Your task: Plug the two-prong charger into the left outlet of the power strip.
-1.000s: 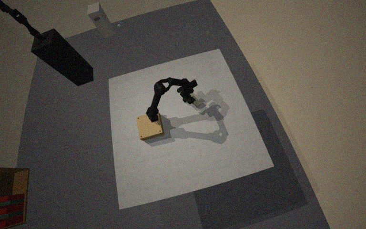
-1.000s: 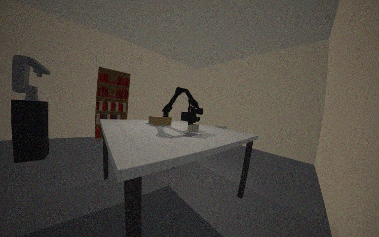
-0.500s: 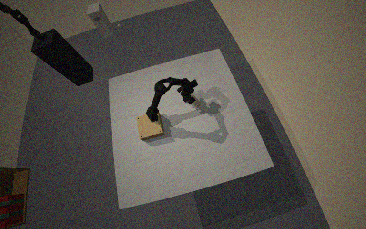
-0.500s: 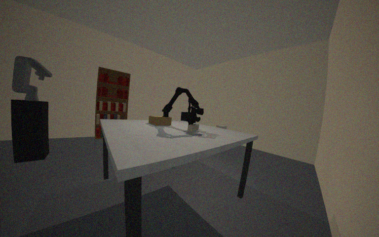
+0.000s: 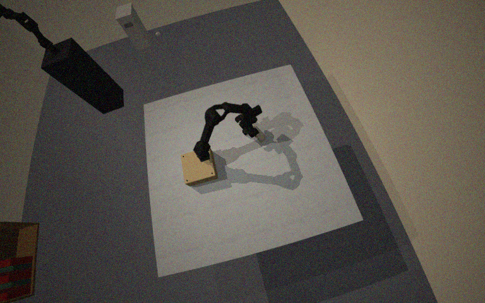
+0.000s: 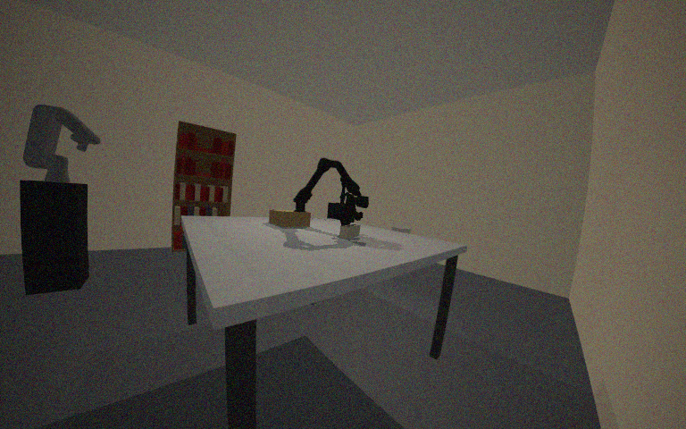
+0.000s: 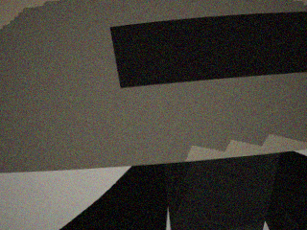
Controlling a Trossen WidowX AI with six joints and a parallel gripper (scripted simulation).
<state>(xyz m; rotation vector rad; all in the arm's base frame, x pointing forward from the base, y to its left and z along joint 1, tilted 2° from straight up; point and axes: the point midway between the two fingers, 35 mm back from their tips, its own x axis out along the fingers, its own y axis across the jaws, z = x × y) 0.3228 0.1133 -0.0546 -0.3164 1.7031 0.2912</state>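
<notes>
The black two-prong charger is 20 mm ahead of my gripper tip, 10 mm to the left of it and 10 mm above it.
</notes>
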